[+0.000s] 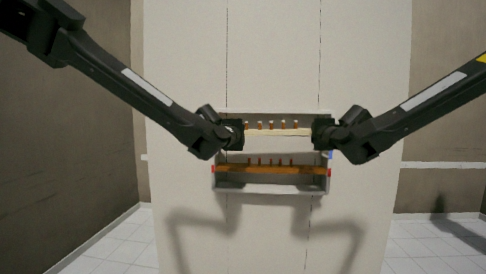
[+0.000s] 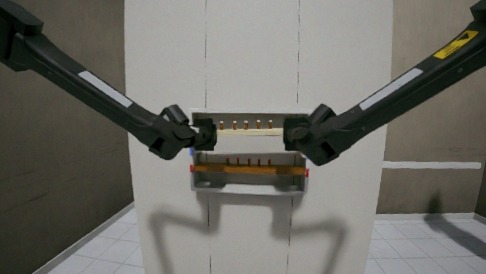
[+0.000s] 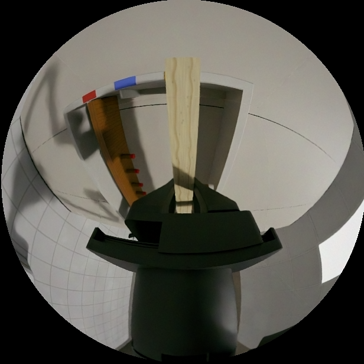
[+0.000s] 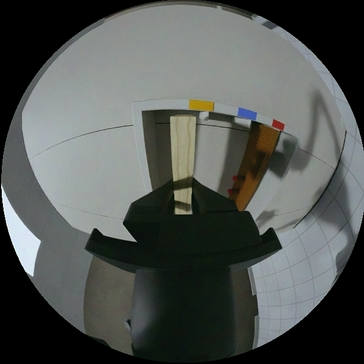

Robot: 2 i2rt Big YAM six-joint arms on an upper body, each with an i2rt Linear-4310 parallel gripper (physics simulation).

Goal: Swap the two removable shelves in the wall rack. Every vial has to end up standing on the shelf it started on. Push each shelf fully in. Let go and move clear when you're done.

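A pale wooden shelf is held level in front of the upper part of the wall rack. Several white-capped vials stand upright on it. My left gripper and my right gripper are shut on its two ends. The brown shelf sits lower in the rack at the red marks, with several red-capped vials standing on it.
The rack's side edges carry a red mark, a blue mark and a yellow mark. The rack hangs on a pale wall panel. Arm shadows fall below it.
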